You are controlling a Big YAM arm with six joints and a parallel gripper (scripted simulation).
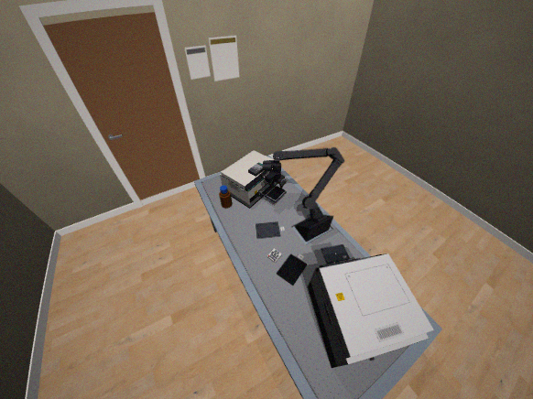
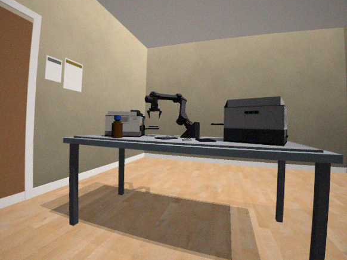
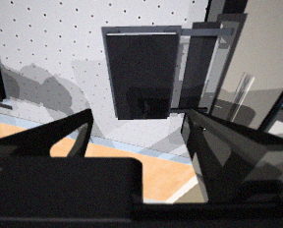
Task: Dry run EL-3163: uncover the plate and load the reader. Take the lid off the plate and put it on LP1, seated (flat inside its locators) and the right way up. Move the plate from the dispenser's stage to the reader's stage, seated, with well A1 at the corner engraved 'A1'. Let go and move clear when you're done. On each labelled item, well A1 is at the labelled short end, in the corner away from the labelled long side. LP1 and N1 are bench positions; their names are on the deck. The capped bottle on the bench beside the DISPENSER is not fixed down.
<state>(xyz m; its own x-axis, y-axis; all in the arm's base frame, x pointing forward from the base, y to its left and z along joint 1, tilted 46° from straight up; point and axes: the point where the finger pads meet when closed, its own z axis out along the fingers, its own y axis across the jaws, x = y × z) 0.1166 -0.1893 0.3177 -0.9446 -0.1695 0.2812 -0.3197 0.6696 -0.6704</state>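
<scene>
Right now the dark see-through lid is 9 cm below my hand. The rest, counted from my hand: brown capped bottle: 35 cm ahead, 18 cm to the right, 7 cm below; then well plate: 9 cm below; then grey-blue LP1 pad: 20 cm ahead, 20 cm to the left, 18 cm below.
</scene>
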